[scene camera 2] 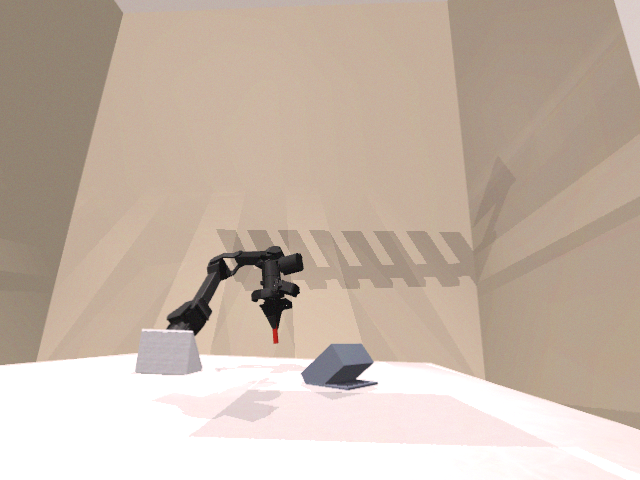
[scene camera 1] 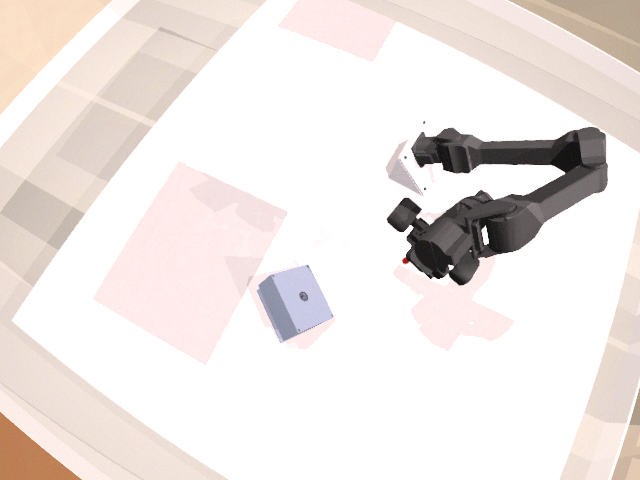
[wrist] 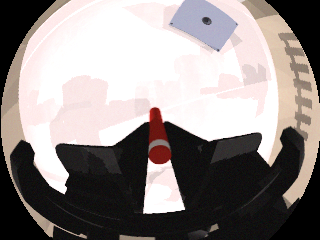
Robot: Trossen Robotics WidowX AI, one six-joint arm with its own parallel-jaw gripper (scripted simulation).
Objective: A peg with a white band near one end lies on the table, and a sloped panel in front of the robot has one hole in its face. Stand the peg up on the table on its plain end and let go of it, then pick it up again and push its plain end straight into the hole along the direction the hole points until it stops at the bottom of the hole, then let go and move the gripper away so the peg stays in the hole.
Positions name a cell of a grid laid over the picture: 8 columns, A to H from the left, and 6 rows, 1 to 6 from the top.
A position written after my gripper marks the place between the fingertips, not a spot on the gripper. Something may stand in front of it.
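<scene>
There's a sloped grey-blue panel (scene camera 1: D4), and you'd find the panel in scene camera 2 as well (scene camera 2: E5). A red peg (wrist: D4) is held by my gripper (scene camera 1: F4), and that gripper also appears in scene camera 2 (scene camera 2: D5) and in the wrist view (wrist: D4).
</scene>
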